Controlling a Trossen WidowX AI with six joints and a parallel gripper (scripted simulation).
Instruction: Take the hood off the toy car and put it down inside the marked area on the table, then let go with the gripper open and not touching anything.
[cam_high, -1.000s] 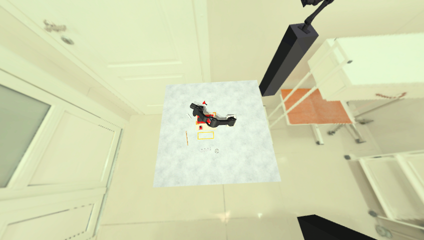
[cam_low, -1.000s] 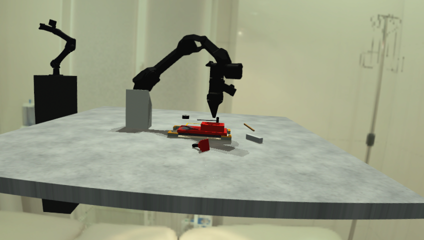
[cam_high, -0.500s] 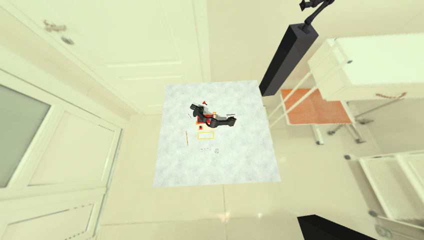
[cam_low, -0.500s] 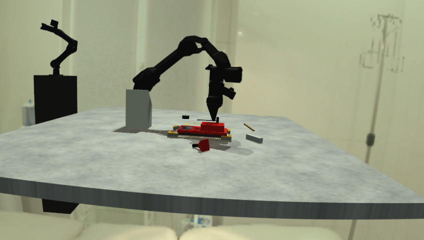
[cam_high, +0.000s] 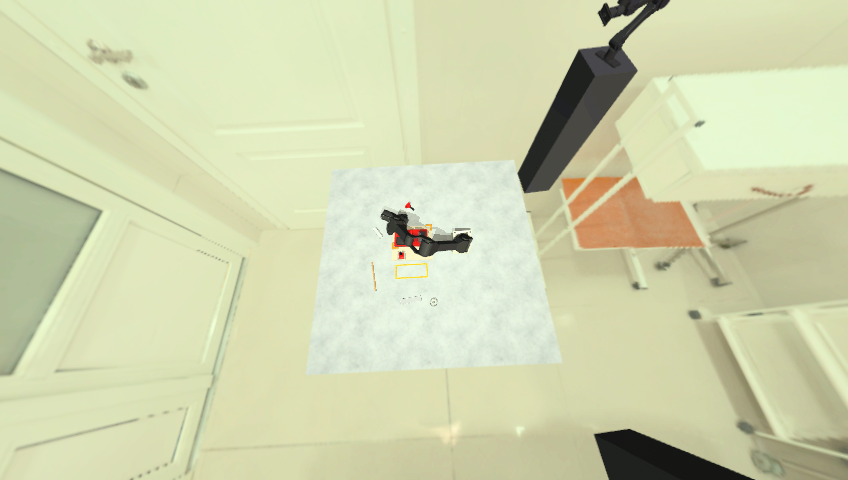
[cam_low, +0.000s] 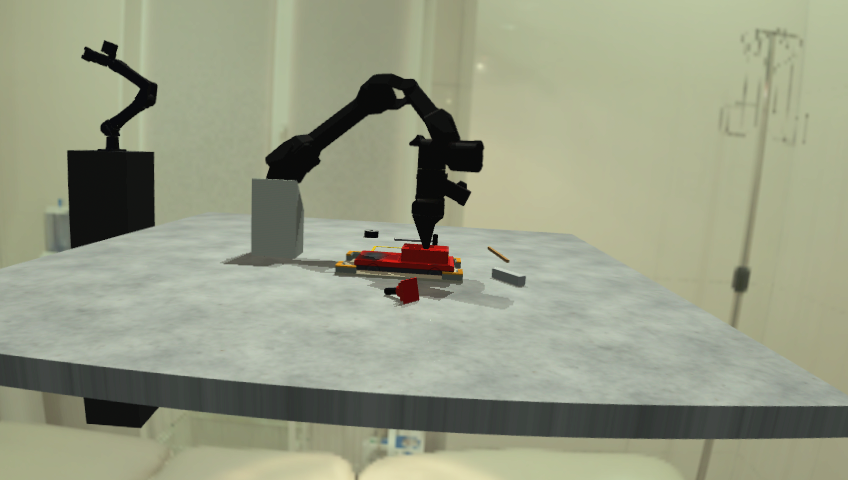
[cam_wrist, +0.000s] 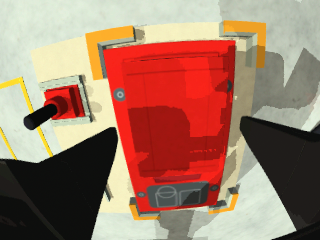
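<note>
Right now my gripper tip is 1 cm above the hood. Round my gripper tip: thin wooden stick: 20 cm ahead, 21 cm to the left, 5 cm below; black wheel: 12 cm behind, 41 cm to the left, 5 cm below; grey bar: 16 cm ahead, 6 cm to the right, 5 cm below.
</note>
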